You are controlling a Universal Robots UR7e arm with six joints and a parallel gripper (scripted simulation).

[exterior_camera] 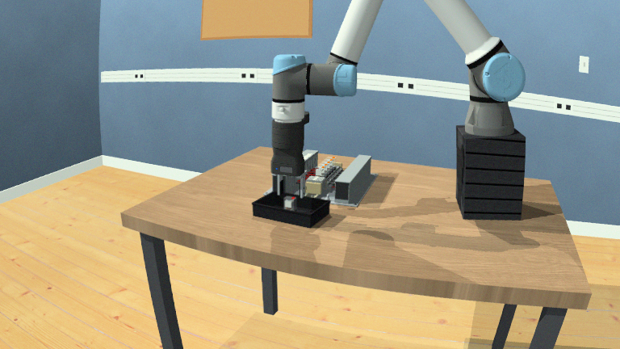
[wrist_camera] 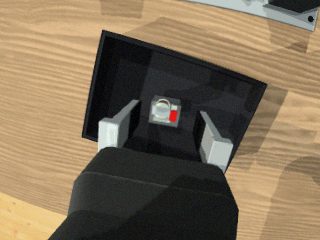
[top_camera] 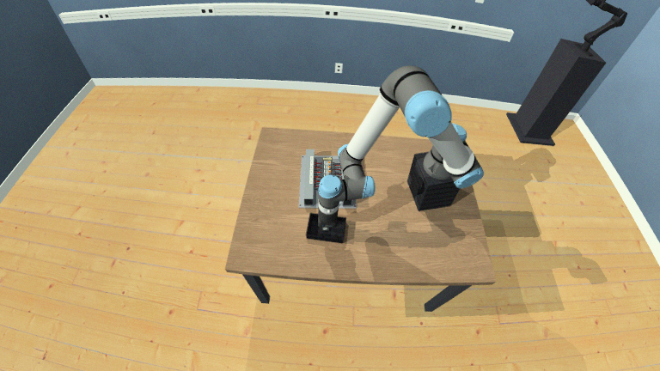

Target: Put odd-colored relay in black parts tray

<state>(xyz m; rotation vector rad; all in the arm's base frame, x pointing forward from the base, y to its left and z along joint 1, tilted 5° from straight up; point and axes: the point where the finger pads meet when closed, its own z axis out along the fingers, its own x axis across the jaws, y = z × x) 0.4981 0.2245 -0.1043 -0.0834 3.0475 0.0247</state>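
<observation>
Right now the relay is 40 mm below my hand. Round my hand: relay panel (10 mm ahead, 270 mm to the right, 40 mm below); then black parts tray (50 mm below).
</observation>
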